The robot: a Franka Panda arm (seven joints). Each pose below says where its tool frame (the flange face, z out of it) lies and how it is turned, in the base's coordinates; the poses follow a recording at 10 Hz.
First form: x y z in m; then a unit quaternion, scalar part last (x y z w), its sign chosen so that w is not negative.
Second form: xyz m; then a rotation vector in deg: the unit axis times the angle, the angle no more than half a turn. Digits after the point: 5 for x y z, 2 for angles.
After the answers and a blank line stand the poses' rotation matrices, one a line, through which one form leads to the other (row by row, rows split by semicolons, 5 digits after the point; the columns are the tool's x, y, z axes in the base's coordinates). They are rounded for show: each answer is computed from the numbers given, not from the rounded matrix.
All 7 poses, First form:
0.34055 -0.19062 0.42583 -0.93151 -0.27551 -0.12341 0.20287
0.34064 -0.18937 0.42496 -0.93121 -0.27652 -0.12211 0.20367
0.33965 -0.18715 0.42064 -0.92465 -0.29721 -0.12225 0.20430
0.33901 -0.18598 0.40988 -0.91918 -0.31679 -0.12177 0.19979
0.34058 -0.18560 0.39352 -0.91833 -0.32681 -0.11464 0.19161
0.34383 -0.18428 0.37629 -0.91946 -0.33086 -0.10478 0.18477
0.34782 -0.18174 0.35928 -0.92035 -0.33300 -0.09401 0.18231
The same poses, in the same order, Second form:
0.34055 -0.19062 0.42583 -148.96 -44.06 -19.74
0.34064 -0.18937 0.42496 -148.85 -44.20 -19.52
0.33965 -0.18715 0.42064 -147.75 -47.49 -19.53
0.33901 -0.18598 0.40988 -147.23 -50.74 -19.51
0.34058 -0.18560 0.39352 -147.75 -52.58 -18.44
0.34383 -0.18428 0.37629 -148.48 -53.43 -16.92
0.34782 -0.18174 0.35928 -148.82 -53.85 -15.20

0.81773 0.56335 0.11813; 0.46321 -0.76588 0.44595; 0.34170 -0.30995 -0.88723
0.81725 0.56473 0.11478; 0.46525 -0.76411 0.44685; 0.34006 -0.31178 -0.88722
0.79344 0.59958 0.10464; 0.49968 -0.73985 0.45048; 0.34752 -0.30515 -0.88663
0.76963 0.63104 0.09727; 0.53372 -0.71945 0.44444; 0.35044 -0.29014 -0.89051
0.76010 0.64418 0.08532; 0.55631 -0.71296 0.42686; 0.33580 -0.27699 -0.90029
0.75910 0.64715 0.07042; 0.56971 -0.71278 0.40911; 0.31495 -0.27044 -0.90976
0.76055 0.64723 0.05163; 0.57867 -0.71175 0.39819; 0.29446 -0.27297 -0.91585

